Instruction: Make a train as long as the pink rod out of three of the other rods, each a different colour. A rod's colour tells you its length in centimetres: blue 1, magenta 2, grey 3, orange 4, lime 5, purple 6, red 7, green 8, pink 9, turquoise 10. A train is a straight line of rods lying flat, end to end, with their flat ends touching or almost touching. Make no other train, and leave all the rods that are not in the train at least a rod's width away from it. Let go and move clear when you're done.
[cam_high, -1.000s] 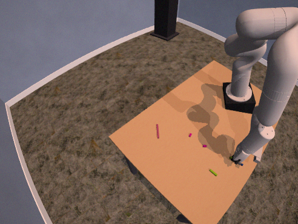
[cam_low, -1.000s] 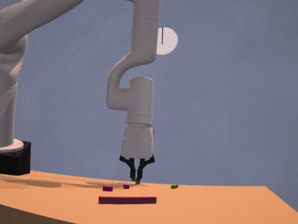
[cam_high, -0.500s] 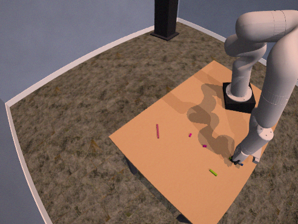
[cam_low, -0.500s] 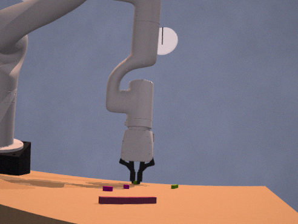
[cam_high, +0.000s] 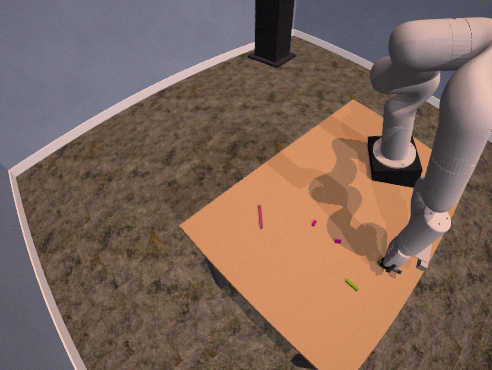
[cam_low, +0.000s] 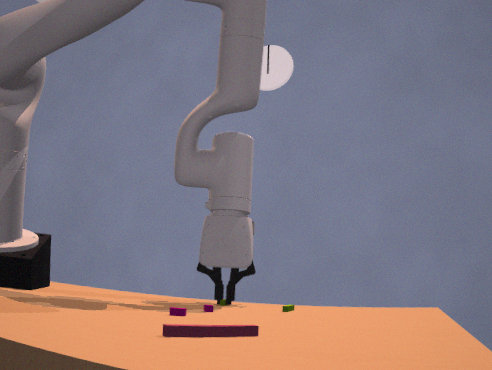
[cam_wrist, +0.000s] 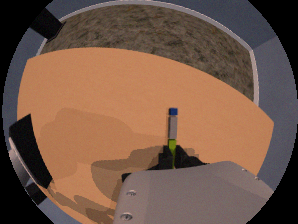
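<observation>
Right now the grey rod is 4 cm to the left of my hand and 2 cm below it. The rest, counted from my hand: blue rod 6 cm to the left, 2 cm below, 1 cm behind; pink rod 46 cm to the right, 11 cm ahead, 2 cm below.
</observation>
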